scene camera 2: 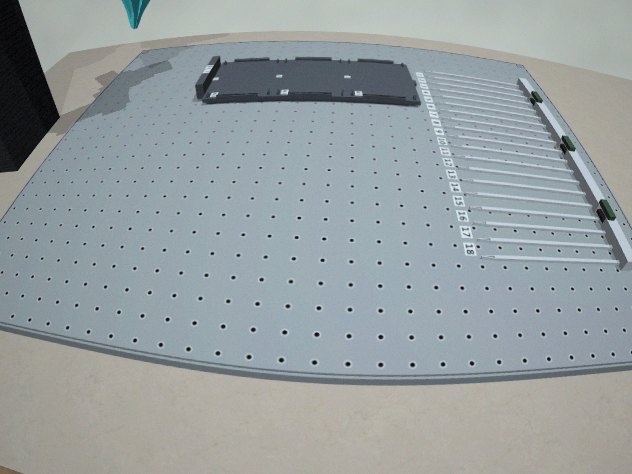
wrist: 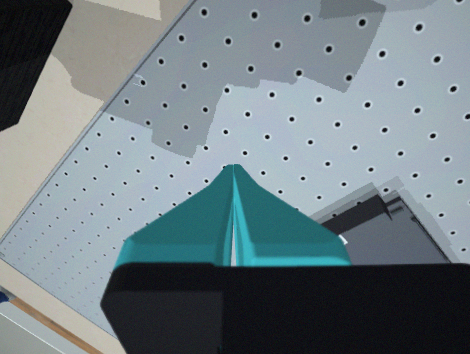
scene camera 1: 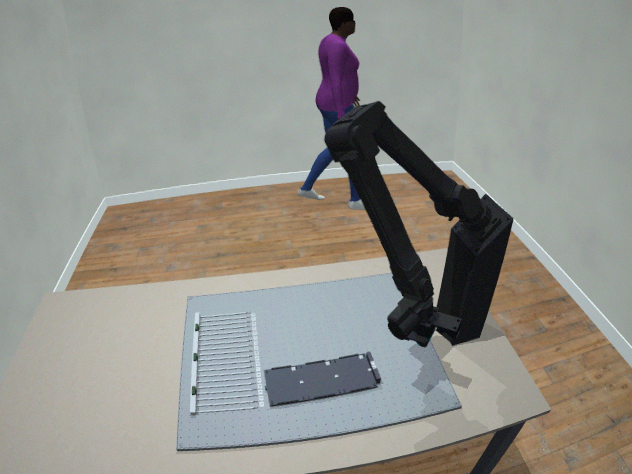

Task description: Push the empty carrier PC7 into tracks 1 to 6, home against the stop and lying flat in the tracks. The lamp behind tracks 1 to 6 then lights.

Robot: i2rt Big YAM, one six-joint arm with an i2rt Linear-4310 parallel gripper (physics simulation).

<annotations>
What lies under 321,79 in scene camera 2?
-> A dark carrier PC7.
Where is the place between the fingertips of my gripper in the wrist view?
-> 233,176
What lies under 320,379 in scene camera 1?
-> A dark carrier PC7.
</annotations>
